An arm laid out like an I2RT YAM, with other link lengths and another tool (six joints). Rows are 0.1 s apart.
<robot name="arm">
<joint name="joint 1" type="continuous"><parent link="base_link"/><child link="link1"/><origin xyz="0.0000 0.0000 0.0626" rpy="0.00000 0.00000 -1.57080"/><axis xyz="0 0 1"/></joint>
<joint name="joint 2" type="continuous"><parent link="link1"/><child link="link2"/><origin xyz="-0.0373 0.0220 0.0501" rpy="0.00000 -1.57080 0.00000"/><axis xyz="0 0 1"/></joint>
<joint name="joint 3" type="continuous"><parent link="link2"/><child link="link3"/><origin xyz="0.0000 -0.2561 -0.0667" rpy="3.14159 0.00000 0.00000"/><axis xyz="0 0 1"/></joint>
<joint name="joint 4" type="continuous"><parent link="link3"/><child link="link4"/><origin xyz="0.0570 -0.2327 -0.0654" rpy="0.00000 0.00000 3.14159"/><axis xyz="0 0 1"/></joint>
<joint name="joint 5" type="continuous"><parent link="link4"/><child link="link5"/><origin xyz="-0.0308 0.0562 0.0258" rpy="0.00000 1.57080 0.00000"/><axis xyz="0 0 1"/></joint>
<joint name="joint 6" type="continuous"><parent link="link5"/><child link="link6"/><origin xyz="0.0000 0.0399 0.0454" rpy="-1.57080 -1.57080 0.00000"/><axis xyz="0 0 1"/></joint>
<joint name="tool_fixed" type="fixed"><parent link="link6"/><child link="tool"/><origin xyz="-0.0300 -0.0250 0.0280" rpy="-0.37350 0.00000 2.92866"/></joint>
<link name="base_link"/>
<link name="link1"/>
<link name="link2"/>
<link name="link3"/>
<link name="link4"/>
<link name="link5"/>
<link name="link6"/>
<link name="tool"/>
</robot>
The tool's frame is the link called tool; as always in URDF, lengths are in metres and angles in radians. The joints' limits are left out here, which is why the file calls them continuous.
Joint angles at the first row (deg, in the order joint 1, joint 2, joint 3, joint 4, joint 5, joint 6):
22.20, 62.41, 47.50, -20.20, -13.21, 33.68
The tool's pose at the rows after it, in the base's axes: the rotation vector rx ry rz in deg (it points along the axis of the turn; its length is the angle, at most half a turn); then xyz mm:
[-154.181 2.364 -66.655 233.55 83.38 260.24]
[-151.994 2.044 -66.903 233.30 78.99 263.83]
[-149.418 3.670 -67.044 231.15 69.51 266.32]
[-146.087 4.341 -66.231 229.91 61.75 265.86]
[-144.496 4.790 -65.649 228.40 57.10 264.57]
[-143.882 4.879 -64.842 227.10 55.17 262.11]
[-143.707 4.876 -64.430 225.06 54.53 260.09]
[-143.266 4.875 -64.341 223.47 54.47 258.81]
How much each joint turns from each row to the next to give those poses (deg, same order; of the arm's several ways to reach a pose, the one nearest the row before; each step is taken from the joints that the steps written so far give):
-0.34, -0.37, 0.36, 0.05, -0.89, 0.09
-1.86, -1.05, -0.14, 0.32, -2.99, -0.45
-3.06, -1.92, -0.88, 0.55, -3.58, 0.38
-3.35, -1.49, -1.30, 1.31, -5.16, 0.53
-1.92, -0.93, -0.92, 0.56, -2.79, 0.31
-0.90, -0.46, -0.72, 0.18, -1.52, 0.16
-0.22, -0.54, -0.64, 0.01, -0.50, 0.10
-0.06, -0.51, -0.61, 0.38, -0.38, 0.27

